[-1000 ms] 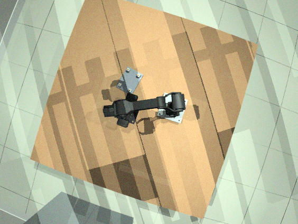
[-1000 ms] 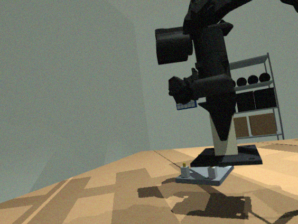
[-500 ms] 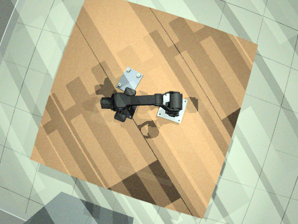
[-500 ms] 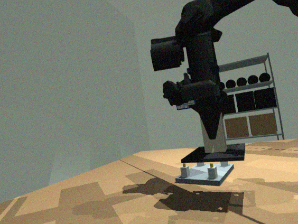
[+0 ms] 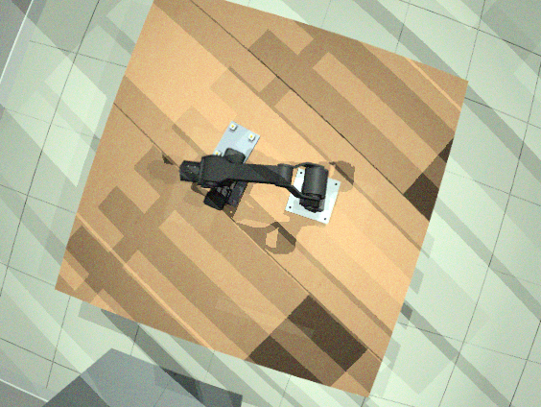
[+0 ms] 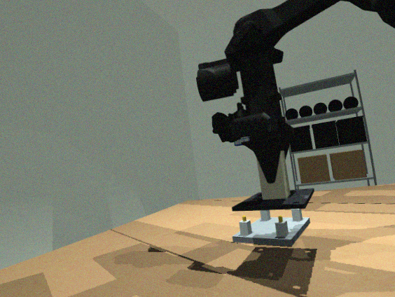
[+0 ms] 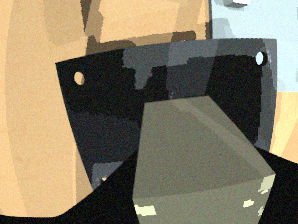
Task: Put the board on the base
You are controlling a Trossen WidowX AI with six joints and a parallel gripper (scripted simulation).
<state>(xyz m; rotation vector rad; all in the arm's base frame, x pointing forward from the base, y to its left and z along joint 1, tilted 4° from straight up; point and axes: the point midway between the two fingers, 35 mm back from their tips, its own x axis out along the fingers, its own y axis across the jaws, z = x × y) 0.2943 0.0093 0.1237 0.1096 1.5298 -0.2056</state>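
The grey base lies 2 cm ahead of my gripper tip, 14 cm to the right of it and 12 cm below it. Round my gripper tip: black board (1 cm below).
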